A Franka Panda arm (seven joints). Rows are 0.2 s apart.
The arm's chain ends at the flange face. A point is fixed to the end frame.
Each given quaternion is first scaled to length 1.
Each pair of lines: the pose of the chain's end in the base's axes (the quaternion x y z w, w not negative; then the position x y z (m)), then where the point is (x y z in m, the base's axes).
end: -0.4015, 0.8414, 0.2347, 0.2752, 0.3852, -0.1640, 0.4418
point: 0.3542 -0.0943 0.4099
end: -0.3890, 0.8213, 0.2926, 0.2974, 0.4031, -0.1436, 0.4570
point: 0.3708 -0.0708 0.4346
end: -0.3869, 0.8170, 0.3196, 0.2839, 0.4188, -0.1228, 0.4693
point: 0.3839 -0.0500 0.4511
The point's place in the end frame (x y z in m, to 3 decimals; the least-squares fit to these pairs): -0.001 0.059 0.058
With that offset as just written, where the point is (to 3 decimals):
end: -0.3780, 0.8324, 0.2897, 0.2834, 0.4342, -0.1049, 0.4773
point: 0.403 -0.032 0.455
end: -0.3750, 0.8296, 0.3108, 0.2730, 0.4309, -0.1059, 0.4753
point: 0.397 -0.033 0.456
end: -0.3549, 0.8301, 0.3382, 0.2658, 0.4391, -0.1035, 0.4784
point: 0.406 -0.029 0.465
